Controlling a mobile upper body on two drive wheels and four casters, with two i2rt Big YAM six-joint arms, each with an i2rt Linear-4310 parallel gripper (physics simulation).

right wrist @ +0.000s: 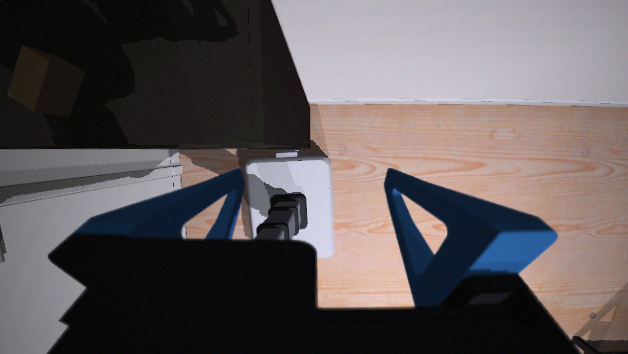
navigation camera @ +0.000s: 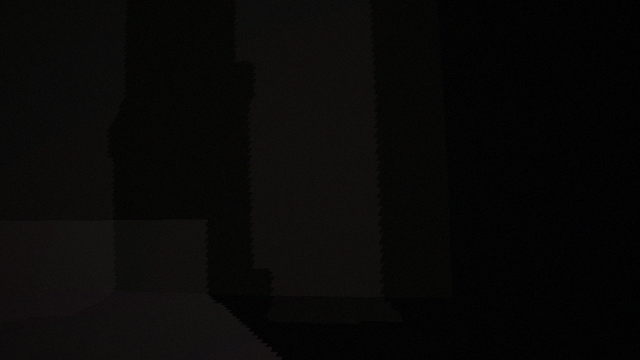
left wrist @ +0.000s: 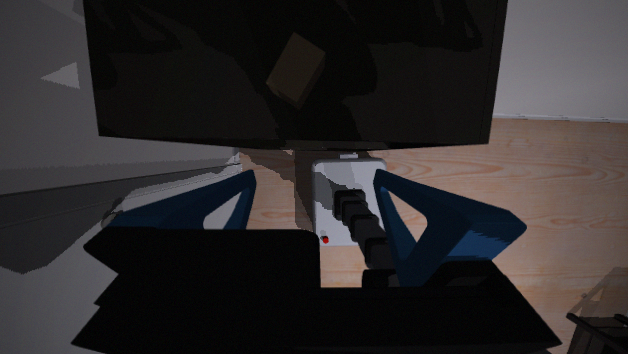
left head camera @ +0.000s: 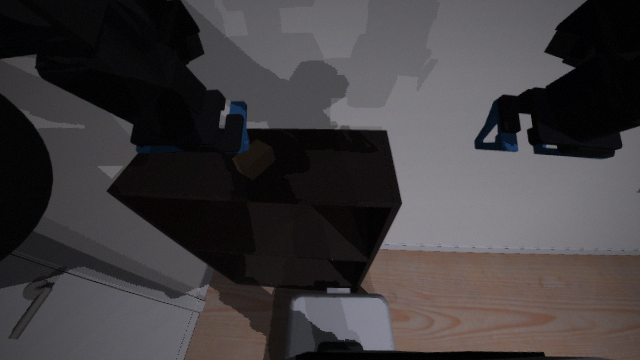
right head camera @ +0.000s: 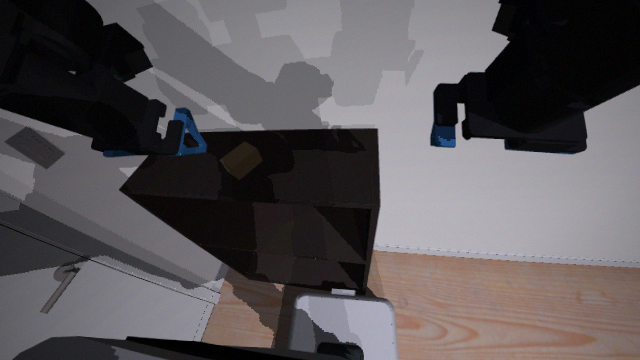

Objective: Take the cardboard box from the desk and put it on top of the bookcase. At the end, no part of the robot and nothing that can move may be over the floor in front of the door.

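Frame: origin at the left arm's base, x ahead, y left, z up, level; centimetres.
Seen in the pictures: left gripper, fingertip midpoint: [left wrist: 314, 176] [left head camera: 218, 146] [right head camera: 182, 149]; right gripper, fingertip midpoint: [right wrist: 314, 176] [left head camera: 505, 147] [right head camera: 468, 142].
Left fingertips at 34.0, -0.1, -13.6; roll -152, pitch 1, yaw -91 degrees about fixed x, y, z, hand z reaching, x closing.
Note:
A point is followed by its place in that frame, as x, y, z.
The cardboard box [left head camera: 254, 160] {46.8, 1.6, -30.0} [right head camera: 241, 161] {47.0, 1.0, -30.3} [left wrist: 296, 70] {49.3, 2.7, -30.0} [right wrist: 45, 82] {48.8, -0.2, -30.3} rests on the top board of the dark bookcase [left head camera: 350, 175] {45.8, -23.2, -35.0} [right head camera: 335, 175] {45.7, -24.1, -35.0} [left wrist: 425, 90] {47.3, -21.5, -35.0} [right wrist: 200, 100] {44.9, -24.3, -35.0}, inside its edges. My left gripper [left head camera: 195, 150] [right head camera: 155, 153] [left wrist: 314, 176] {34.0, -0.1, -13.6} is open and empty, apart from the box; in the head views it appears left of the box. My right gripper [left head camera: 525, 150] [right head camera: 487, 149] [right wrist: 314, 176] {33.5, -44.7, -13.9} is open and empty, to the right of the bookcase in the head views. The desk cannot be made out. A door [left head camera: 100, 320] {11.9, 64.4, -74.3} [right head camera: 135, 320] {7.1, 64.6, -85.8} with a handle shows at lower left.
A white rounded body [left head camera: 370, 325] {17.3, -37.6, -115.0} [right head camera: 375, 325] {19.3, -38.7, -115.0} [left wrist: 322, 185] {14.2, -4.0, -115.0} [right wrist: 317, 210] {0.0, -39.3, -115.0} stands low at the bookcase's front, with black jointed parts over it in the wrist views. A pale wall [left head camera: 475, 210] {65.2, -93.6, -86.7} lies behind. The navigation view is too dark to make out objects.

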